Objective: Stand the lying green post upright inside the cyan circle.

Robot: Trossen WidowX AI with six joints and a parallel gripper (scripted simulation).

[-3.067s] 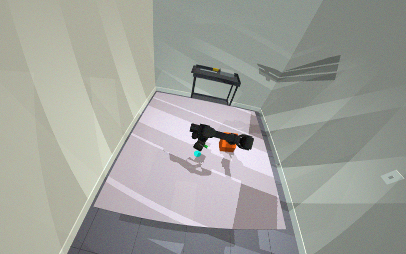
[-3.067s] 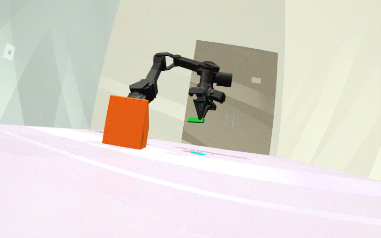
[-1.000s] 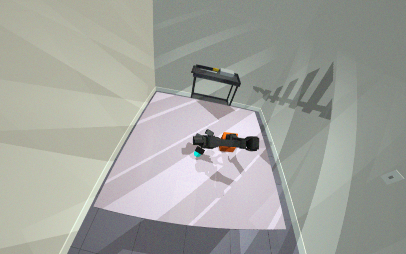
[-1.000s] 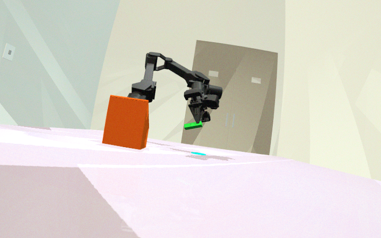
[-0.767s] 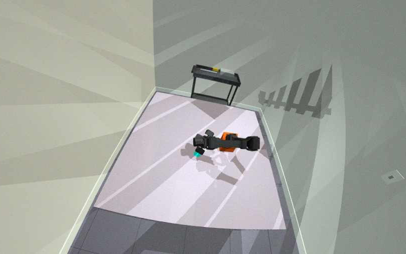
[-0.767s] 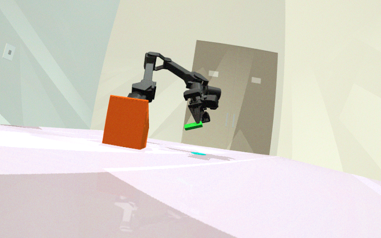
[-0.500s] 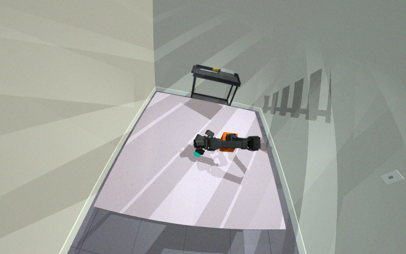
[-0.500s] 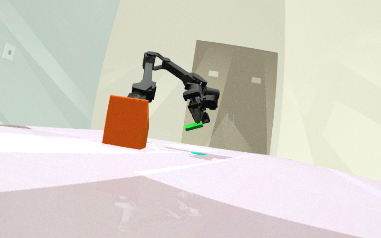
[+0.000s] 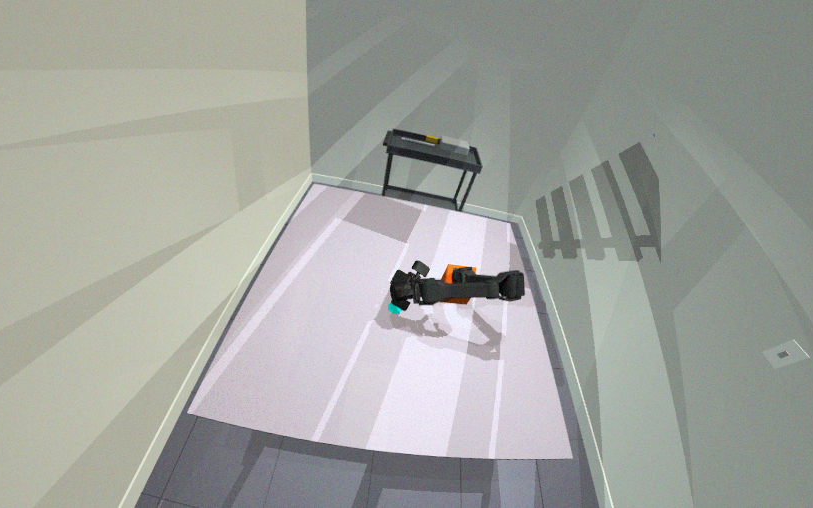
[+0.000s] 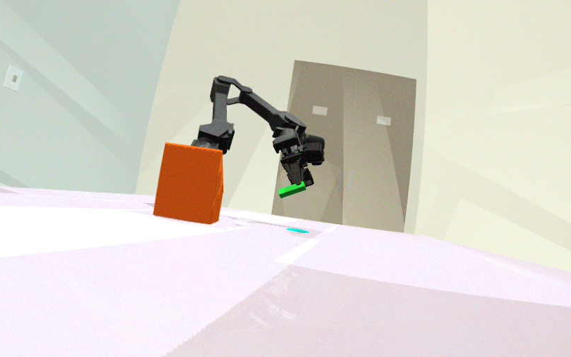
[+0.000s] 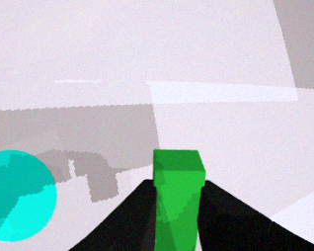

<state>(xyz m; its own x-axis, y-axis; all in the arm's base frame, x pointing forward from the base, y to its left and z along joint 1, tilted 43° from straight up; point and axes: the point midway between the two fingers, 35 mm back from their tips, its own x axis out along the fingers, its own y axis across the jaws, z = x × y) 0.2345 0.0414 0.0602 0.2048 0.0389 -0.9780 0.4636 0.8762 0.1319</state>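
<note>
Now: the cyan circle 11 cm below my gripper tip, 5 cm to the left of it and 2 cm ahead of it. Round my gripper tip: green post 2 cm behind, 1 cm below.
</note>
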